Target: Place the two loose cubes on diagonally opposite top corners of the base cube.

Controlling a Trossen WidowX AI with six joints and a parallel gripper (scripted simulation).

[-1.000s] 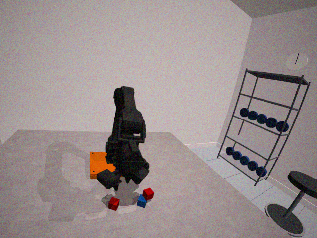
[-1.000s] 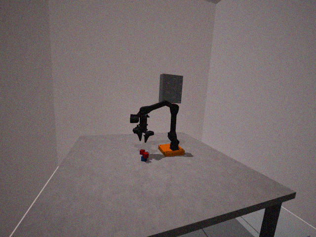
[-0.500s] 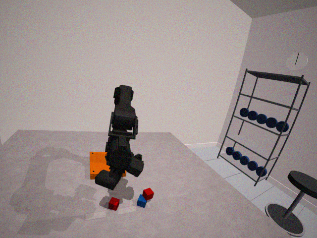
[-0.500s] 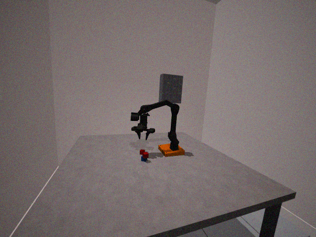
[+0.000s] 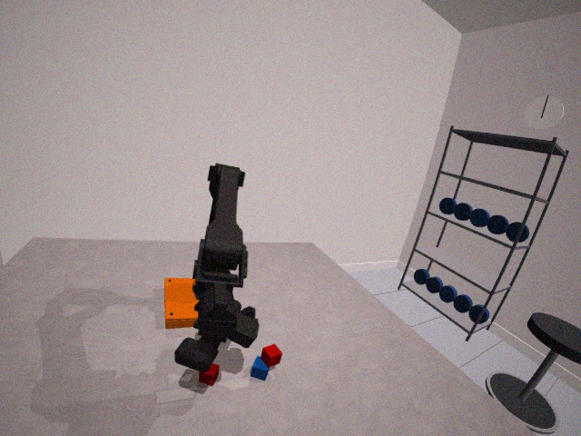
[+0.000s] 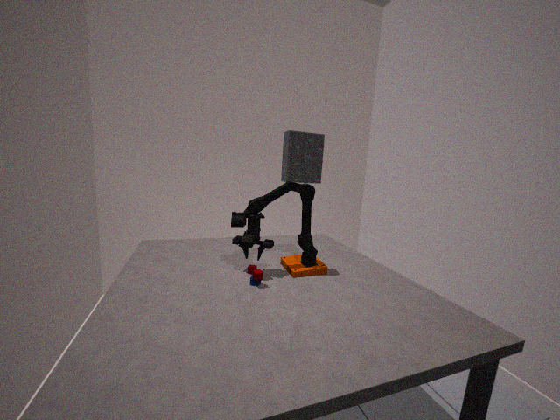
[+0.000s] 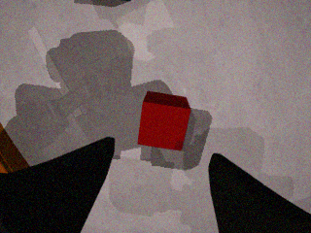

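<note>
My gripper tip is now 120 mm to the right of the blue cube, 50 mm above it and 20 mm short of it.
</note>
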